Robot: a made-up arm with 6 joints.
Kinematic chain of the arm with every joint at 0, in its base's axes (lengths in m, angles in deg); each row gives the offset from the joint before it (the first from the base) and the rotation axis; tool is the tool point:
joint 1: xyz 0 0 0.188 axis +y
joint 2: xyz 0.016 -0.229 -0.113 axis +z
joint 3: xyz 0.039 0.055 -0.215 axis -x
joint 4: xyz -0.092 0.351 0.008 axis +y
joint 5: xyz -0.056 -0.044 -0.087 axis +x
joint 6: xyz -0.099 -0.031 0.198 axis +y
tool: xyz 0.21 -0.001 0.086
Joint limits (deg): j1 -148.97..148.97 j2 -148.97..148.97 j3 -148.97..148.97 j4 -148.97..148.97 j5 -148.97..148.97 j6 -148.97..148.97
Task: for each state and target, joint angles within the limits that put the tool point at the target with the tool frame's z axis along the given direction. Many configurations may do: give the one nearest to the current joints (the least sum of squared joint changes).
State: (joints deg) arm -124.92 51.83 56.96 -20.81 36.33 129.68
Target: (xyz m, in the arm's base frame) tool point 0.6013 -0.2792 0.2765 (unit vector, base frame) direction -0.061 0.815 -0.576
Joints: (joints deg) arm -97.74 95.18 82.53 -16.88 17.83 76.10
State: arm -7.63 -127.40 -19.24 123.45 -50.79 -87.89
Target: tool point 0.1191 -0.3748 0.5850 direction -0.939 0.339 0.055
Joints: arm -16.35 -111.65 -47.08 99.73 -70.98 -115.94
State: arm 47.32 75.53 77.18 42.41 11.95 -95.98
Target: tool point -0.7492 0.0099 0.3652 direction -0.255 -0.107 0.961
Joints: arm 74.09 67.54 85.56 49.30 -13.42 -77.61
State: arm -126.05 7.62 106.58 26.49 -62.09 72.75
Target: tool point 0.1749 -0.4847 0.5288 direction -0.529 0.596 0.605
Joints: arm -148.96 24.48 144.85 -26.81 -18.20 97.89
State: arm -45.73 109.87 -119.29 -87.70 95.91 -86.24
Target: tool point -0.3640 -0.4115 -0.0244 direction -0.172 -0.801 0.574
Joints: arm -8.62 125.16 -108.82 -65.29 123.77 -118.02
